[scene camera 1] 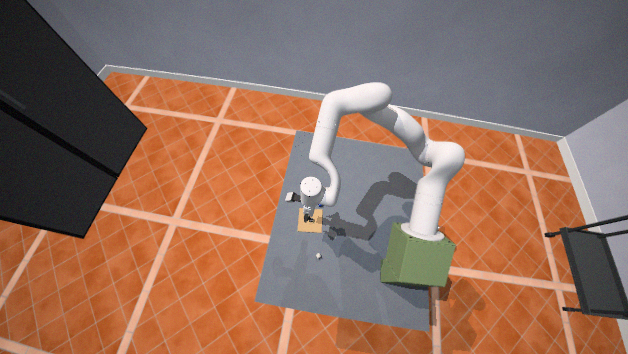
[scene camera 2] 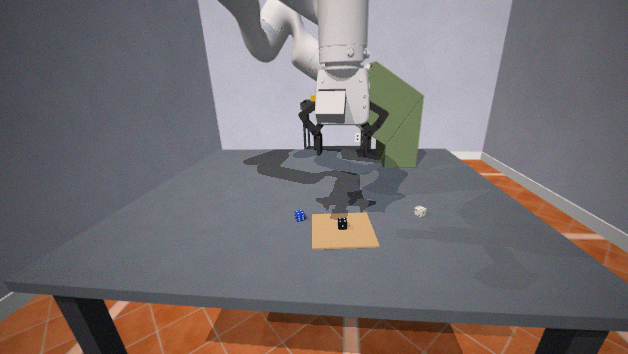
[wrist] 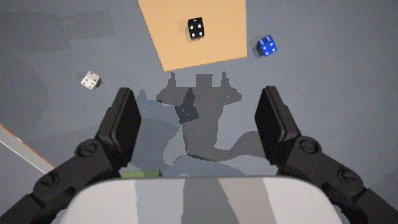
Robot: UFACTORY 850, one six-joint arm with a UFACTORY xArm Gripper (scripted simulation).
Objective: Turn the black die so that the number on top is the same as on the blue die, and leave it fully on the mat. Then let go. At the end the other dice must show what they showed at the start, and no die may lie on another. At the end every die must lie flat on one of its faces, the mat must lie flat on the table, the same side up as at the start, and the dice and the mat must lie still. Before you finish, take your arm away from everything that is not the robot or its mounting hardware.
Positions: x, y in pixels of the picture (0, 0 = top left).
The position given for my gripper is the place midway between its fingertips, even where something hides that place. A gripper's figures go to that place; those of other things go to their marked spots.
Scene:
My gripper [scene camera 2: 342, 154] is 0.53 m from the lens. A tan mat [scene camera 2: 325, 234] is 0.59 m from the lens.

